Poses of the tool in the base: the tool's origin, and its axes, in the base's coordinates. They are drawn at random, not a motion.
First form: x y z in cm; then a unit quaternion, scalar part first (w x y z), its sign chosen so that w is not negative.
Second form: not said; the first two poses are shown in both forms.
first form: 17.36, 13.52, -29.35, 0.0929, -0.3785, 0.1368, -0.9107
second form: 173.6, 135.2, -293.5, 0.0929, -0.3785, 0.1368, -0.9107
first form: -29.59, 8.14, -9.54, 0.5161, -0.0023, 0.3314, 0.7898
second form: -295.9, 81.4, -95.4, 0.5161, -0.0023, 0.3314, 0.7898
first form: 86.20, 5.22, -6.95, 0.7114, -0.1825, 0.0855, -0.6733
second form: 862.0, 52.2, -69.5, 0.7114, -0.1825, 0.0855, -0.6733
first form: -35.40, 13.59, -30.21, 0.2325, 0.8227, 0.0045, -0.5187
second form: -354.0, 135.9, -302.1, 0.2325, 0.8227, 0.0045, -0.5187
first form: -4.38, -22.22, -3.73, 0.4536, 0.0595, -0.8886, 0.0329
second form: -43.8, -222.2, -37.3, 0.4536, 0.0595, -0.8886, 0.0329
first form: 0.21, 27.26, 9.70, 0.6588, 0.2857, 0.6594, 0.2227
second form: 2.1, 272.6, 97.0, 0.6588, 0.2857, 0.6594, 0.2227
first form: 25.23, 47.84, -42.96, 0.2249, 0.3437, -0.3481, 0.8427
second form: 252.3, 478.4, -429.6, 0.2249, 0.3437, -0.3481, 0.8427
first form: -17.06, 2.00, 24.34, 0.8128, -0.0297, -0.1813, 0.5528
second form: -170.6, 20.0, 243.4, 0.8128, -0.0297, -0.1813, 0.5528
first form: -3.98, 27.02, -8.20, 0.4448, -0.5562, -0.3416, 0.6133
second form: -39.8, 270.2, -82.0, 0.4448, -0.5562, -0.3416, 0.6133
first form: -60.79, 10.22, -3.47, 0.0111, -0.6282, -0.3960, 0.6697
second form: -607.9, 102.2, -34.7, 0.0111, -0.6282, -0.3960, 0.6697
